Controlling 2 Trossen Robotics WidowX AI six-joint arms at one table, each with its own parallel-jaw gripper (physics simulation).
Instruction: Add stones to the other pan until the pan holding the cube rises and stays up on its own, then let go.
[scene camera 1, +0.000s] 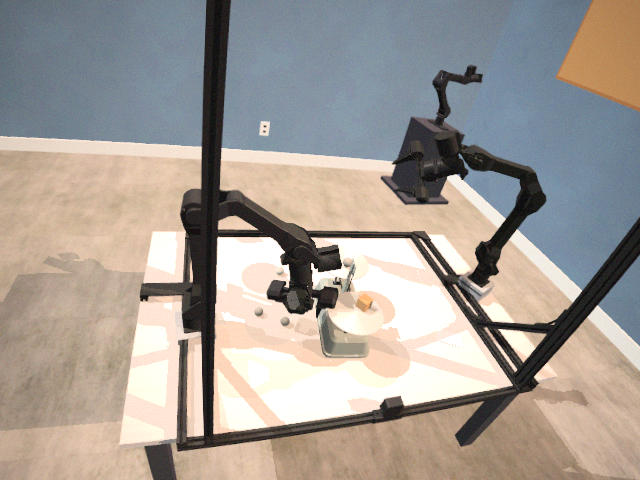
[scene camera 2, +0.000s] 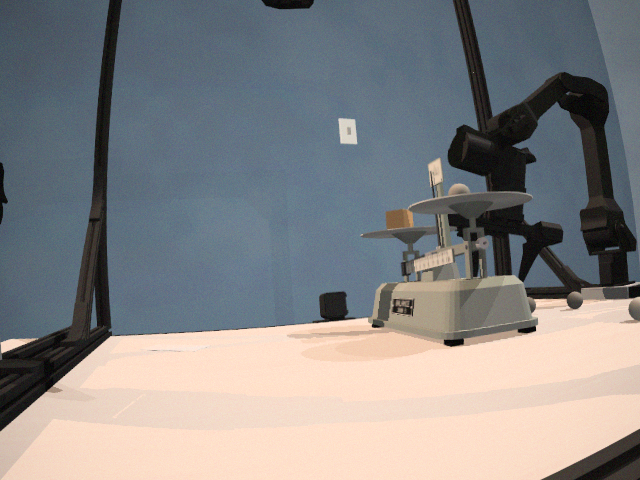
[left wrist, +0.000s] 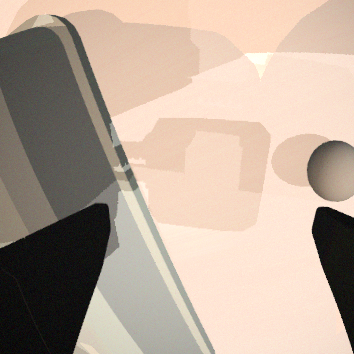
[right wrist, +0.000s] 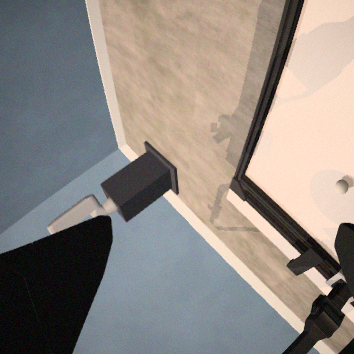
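Where they show: left gripper, fingertip midpoint: (scene camera 1: 304, 315) (left wrist: 215, 218); right gripper, fingertip midpoint: (scene camera 1: 393, 177) (right wrist: 230, 233); left arm's base, link origin: (scene camera 1: 195, 322) (scene camera 2: 614, 285) (right wrist: 343, 288); right arm's base, link origin: (scene camera 1: 478, 279).
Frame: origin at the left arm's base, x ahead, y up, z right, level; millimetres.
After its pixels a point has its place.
Note:
An orange cube (scene camera 1: 364, 302) {x 406, y 152, z 145 mm} (scene camera 2: 399, 219) {x 426, y 138, z 121 mm} sits on one pan (scene camera 1: 355, 323) {x 369, y 122, z 184 mm} (scene camera 2: 373, 234) {x 445, y 121, z 164 mm} of the grey balance (scene camera 1: 345, 346) {x 369, y 24, z 179 mm} (scene camera 2: 429, 310) {x 488, y 15, z -7 mm}. One grey stone (scene camera 1: 347, 262) {x 426, y 157, z -7 mm} (scene camera 2: 458, 189) {x 442, y 153, z -25 mm} sits on the other pan (scene camera 1: 361, 268) {x 474, y 135, z 2 mm} (scene camera 2: 498, 199) {x 426, y 133, z -74 mm}. The cube's pan looks lower. Three loose stones (scene camera 1: 279, 270) {x 288, y 2, z -170 mm} (scene camera 1: 258, 311) {x 177, y 2, z -7 mm} (scene camera 1: 284, 320) {x 241, y 3, z 42 mm} lie on the table in scene camera 1. My left gripper (scene camera 1: 300, 303) {x 291, y 33, z 59 mm} (left wrist: 215, 218) {x 291, y 33, z 59 mm} is open and empty above the table beside the balance; a stone (left wrist: 332, 171) {x 248, y 4, z 42 mm} shows near one fingertip. My right gripper (scene camera 1: 407, 174) (right wrist: 230, 233) {x 625, y 340, z -185 mm} is open and empty, high and away from the balance.
A black frame rail (scene camera 1: 310, 427) {x 218, y -27, z 339 mm} borders the table (scene camera 1: 439, 382) {x 608, y -22, z 329 mm}, with a small black box (scene camera 1: 392, 406) {x 404, y 31, z 374 mm} on its front part. A dark upright post (scene camera 1: 209, 155) {x -13, y 629, z 317 mm} stands at the left. Another arm on a dark pedestal (scene camera 1: 408, 155) {x 645, y 421, z -172 mm} (right wrist: 140, 185) stands on the floor beyond the table.

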